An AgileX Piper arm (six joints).
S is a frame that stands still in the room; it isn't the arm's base.
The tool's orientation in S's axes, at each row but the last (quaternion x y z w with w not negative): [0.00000 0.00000 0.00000 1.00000]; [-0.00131 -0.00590 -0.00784 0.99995]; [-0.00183 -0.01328 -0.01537 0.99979]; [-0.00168 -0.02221 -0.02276 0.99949]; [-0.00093 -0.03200 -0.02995 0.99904]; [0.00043 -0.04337 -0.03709 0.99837]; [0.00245 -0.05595 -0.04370 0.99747]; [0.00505 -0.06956 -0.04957 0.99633]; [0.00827 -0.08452 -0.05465 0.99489]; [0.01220 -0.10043 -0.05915 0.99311]
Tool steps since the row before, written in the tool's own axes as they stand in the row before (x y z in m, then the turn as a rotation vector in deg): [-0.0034 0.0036 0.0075 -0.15 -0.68 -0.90]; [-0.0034 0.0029 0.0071 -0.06 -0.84 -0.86]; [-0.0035 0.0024 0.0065 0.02 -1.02 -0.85]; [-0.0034 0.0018 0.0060 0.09 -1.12 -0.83]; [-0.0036 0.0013 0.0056 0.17 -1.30 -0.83]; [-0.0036 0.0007 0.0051 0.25 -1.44 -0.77]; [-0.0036 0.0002 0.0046 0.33 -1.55 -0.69]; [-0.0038 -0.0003 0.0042 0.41 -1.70 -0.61]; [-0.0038 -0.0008 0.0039 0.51 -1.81 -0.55]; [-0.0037 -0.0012 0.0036 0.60 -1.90 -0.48]
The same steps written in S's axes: [-0.0034 0.0036 0.0075 -0.15 -0.68 -0.90]; [-0.0034 0.0030 0.0071 -0.06 -0.84 -0.86]; [-0.0036 0.0025 0.0064 0.01 -1.02 -0.85]; [-0.0036 0.0020 0.0058 0.08 -1.13 -0.82]; [-0.0039 0.0015 0.0054 0.14 -1.31 -0.82]; [-0.0040 0.0010 0.0048 0.21 -1.46 -0.75]; [-0.0041 0.0005 0.0042 0.27 -1.57 -0.66]; [-0.0044 0.0001 0.0036 0.32 -1.73 -0.58]; [-0.0045 -0.0004 0.0032 0.40 -1.85 -0.50]; [-0.0045 -0.0008 0.0028 0.46 -1.95 -0.42]
